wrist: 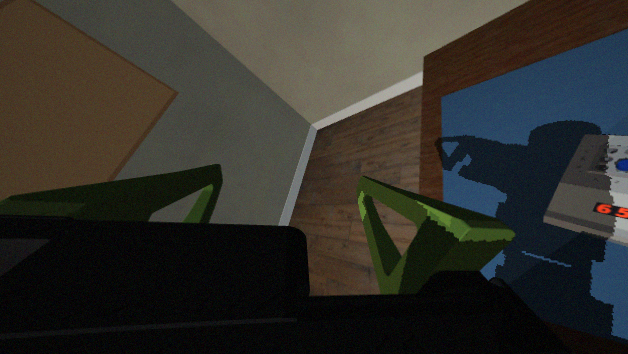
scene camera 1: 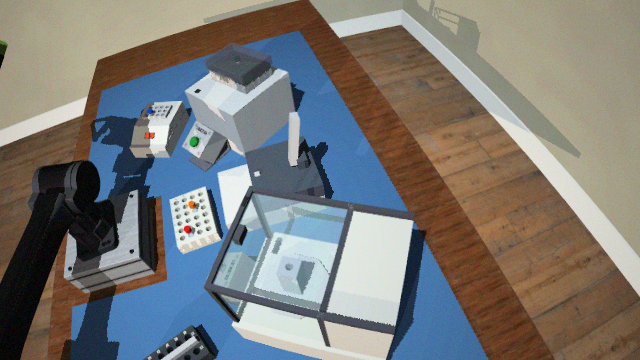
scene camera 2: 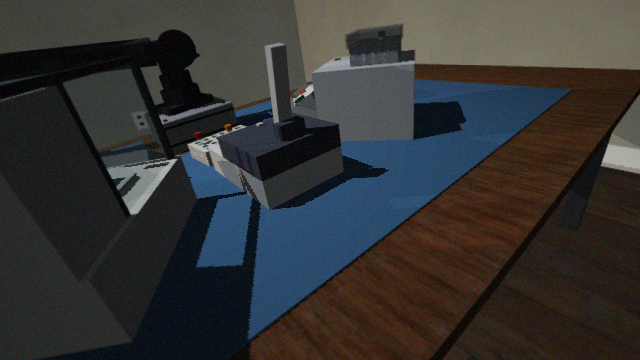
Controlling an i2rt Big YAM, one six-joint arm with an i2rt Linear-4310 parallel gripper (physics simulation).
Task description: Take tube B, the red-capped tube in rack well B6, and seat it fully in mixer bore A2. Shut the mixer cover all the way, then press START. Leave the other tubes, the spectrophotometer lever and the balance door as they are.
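Seen in the pictures: gripper, fingertip midpoint: (wrist: 294, 178); arm's base at its link origin: (scene camera 1: 97, 231) (scene camera 2: 185, 106).
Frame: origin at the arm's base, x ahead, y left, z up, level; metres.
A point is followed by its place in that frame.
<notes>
The red-capped tube (scene camera 1: 187, 229) @(x 0.185, y -0.072, z -0.019 m) (scene camera 2: 198, 135) @(x 0.190, y -0.071, z -0.022 m) stands upright in the white rack (scene camera 1: 201, 244) @(x 0.195, y -0.086, z -0.062 m) (scene camera 2: 201, 156) @(x 0.208, y -0.086, z -0.058 m), with an orange-capped tube (scene camera 1: 192, 204) @(x 0.209, y -0.016, z -0.019 m) (scene camera 2: 228, 127) @(x 0.212, y -0.015, z -0.022 m) in the same rack. The mixer (scene camera 1: 262, 117) @(x 0.421, y 0.135, z -0.002 m) (scene camera 2: 364, 102) @(x 0.437, y 0.143, z 0.002 m) is the large white box; its smoky cover (scene camera 1: 239, 62) @(x 0.413, y 0.204, z 0.117 m) (scene camera 2: 374, 37) @(x 0.446, y 0.172, z 0.106 m) lies over the block on top, and I cannot tell how far it is shut. The bores are hidden. A green button (scene camera 1: 194, 142) @(x 0.254, y 0.145, z -0.004 m) is on the sloped panel before it. My gripper (wrist: 294, 178) @(x -0.069, y 0.166, z 0.390 m) is open and empty in the wrist view, facing wall and floor, away from the rack.
The spectrophotometer (scene camera 1: 272, 162) @(x 0.392, y -0.018, z 0.007 m) (scene camera 2: 302, 172) @(x 0.466, y -0.056, z -0.042 m) has an upright white lever (scene camera 1: 294, 140) @(x 0.435, y -0.056, z 0.079 m) (scene camera 2: 278, 82) @(x 0.445, y -0.051, z 0.082 m). The glass balance (scene camera 1: 367, 265) @(x 0.416, y -0.356, z 0.130 m) stands near the rack. A small unit (scene camera 1: 161, 144) @(x 0.169, y 0.224, z -0.035 m) (wrist: 575, 205) @(x 0.116, y 0.277, z -0.027 m) with a red display holds a blue-capped tube (scene camera 1: 150, 111) @(x 0.168, y 0.311, z 0.012 m) (wrist: 622, 165) @(x 0.163, y 0.316, z 0.014 m). A dark rack (scene camera 1: 200, 352) @(x 0.140, y -0.306, z -0.037 m) is at the bottom.
</notes>
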